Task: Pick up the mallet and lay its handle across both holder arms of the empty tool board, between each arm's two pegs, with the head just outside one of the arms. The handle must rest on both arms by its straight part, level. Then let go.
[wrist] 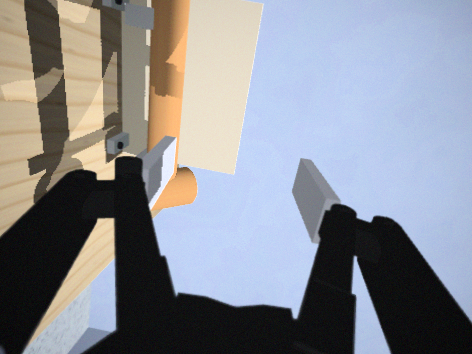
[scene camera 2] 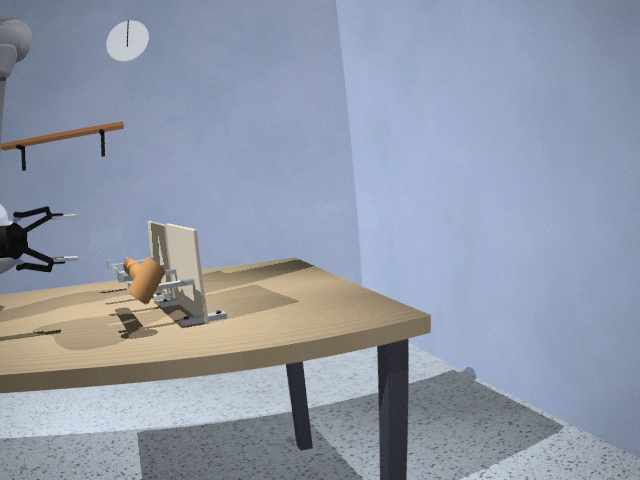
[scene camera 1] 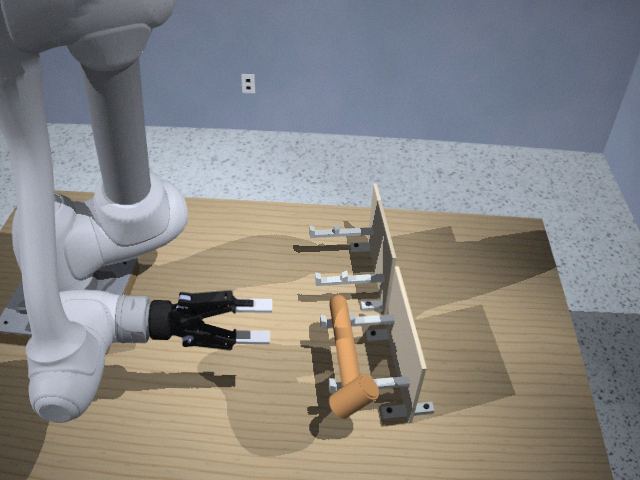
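The orange mallet [scene camera 1: 346, 348] [scene camera 2: 147, 280] [wrist: 169, 75] lies with its handle across both grey arms of the nearer tool board [scene camera 1: 408, 335] [scene camera 2: 183, 263] [wrist: 217, 85]. The handle crosses the farther arm [scene camera 1: 373, 320] between its pegs and looks about level. The head is at the nearer arm [scene camera 1: 395, 382], on its outer side as far as I can tell; it hides the crossing there. My gripper [scene camera 1: 270, 321] [scene camera 2: 77, 237] [wrist: 236, 165] is open and empty, drawn back from the mallet on the robot's side and higher. In the wrist view its left finger overlaps the mallet.
A second tool board [scene camera 1: 377, 222] [scene camera 2: 156, 238] stands behind the first, with two empty pegged arms [scene camera 1: 341, 231] [scene camera 1: 348, 279]. Both boards stand on dark and grey feet on the wooden table [scene camera 1: 206, 439] [scene camera 2: 336, 320]. The arm's base plate [scene camera 1: 15, 320] is at the left.
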